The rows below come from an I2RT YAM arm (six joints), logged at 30 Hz.
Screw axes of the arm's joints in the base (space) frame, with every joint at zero. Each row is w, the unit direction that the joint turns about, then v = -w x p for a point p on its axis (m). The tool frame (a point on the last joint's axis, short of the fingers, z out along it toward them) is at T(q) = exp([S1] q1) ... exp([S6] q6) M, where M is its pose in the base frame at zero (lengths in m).
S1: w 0 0 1 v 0 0 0
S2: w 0 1 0 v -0.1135 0 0.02
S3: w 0 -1 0 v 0.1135 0 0.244
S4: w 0 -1 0 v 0.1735 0 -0.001
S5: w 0 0 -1 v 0 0.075 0
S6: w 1 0 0 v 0 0.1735 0
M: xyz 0.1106 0 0.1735 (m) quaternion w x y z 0.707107 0 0.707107 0
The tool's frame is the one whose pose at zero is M.
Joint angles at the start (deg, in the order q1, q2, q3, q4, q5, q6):
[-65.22, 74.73, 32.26, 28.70, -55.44, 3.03]
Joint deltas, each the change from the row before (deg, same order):
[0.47, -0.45, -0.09, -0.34, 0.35, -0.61]
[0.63, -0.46, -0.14, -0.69, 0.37, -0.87]
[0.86, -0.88, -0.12, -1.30, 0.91, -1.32]
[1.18, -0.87, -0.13, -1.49, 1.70, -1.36]
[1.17, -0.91, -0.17, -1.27, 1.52, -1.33]
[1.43, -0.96, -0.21, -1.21, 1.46, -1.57]
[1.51, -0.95, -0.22, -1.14, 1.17, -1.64]
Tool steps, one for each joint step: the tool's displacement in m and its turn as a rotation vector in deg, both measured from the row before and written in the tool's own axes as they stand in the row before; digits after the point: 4 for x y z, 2 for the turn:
[-0.0004, 0.0024, 0.0008, -0.10, 0.09, -0.69]
[0.0005, 0.0029, 0.0013, -0.23, 0.35, -0.65]
[-0.0001, 0.0043, 0.0013, 0.08, 0.49, -1.01]
[0.0004, 0.0047, 0.0023, 0.55, 0.70, -0.95]
[0.0001, 0.0050, 0.0020, 0.38, 0.59, -1.11]
[0.0000, 0.0060, 0.0024, 0.05, 0.60, -1.48]
[-0.0001, 0.0065, 0.0025, -0.33, 0.57, -1.62]

